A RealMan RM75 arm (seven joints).
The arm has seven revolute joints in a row. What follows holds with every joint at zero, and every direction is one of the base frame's.
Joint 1 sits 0.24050 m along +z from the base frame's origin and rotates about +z.
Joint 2 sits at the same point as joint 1 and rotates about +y.
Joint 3 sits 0.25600 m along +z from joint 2 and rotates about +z.
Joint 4 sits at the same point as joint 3 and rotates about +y.
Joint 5 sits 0.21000 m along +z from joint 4 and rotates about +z.
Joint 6 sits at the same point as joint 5 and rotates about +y.
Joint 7 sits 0.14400 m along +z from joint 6 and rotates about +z.
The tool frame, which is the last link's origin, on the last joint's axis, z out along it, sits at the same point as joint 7; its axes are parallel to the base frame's.
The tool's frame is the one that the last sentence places.
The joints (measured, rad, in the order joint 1, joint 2, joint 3, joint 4, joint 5, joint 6, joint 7), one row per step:
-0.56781 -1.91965 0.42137 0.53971 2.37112 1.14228 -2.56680
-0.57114 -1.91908 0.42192 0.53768 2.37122 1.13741 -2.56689
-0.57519 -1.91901 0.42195 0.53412 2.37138 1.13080 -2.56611
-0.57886 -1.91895 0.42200 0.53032 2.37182 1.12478 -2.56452
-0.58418 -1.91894 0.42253 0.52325 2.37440 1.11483 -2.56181
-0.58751 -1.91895 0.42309 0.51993 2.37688 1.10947 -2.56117
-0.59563 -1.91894 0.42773 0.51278 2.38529 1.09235 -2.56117
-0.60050 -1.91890 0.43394 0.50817 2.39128 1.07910 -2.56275
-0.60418 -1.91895 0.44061 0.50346 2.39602 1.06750 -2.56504
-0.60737 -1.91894 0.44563 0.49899 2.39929 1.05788 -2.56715
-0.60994 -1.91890 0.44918 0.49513 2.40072 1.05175 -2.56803
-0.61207 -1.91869 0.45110 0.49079 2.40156 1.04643 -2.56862
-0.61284 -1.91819 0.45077 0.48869 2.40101 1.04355 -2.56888
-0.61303 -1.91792 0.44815 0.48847 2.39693 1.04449 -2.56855
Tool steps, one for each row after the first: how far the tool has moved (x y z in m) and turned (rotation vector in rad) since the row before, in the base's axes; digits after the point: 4 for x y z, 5 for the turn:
0.0006 0.0014 0.0001 0.00196 0.00240 -0.00091
0.0007 0.0015 -0.0004 0.00221 0.00232 -0.00090
0.0006 0.0013 -0.0005 0.00131 0.00249 -0.00123
0.0005 0.0016 -0.0013 -0.00005 0.00510 -0.00096
0.0004 0.0010 -0.0006 -0.00059 0.00349 -0.00051
0.0005 0.0026 -0.0014 -0.00189 0.01422 0.00009
0.0000 0.0016 -0.0010 -0.00219 0.01179 0.00123
-0.0001 0.0012 -0.0012 -0.00276 0.00962 0.00202
0.0000 0.0010 -0.0010 -0.00168 0.00683 0.00195
0.0002 0.0007 -0.0009 -0.00159 0.00375 0.00053
0.0001 0.0005 -0.0008 -0.00077 0.00196 0.00118
-0.0001 0.0003 0.0000 0.00169 0.00011 0.00124
0.0004 0.0004 0.0004 0.00407 -0.00469 -0.00015

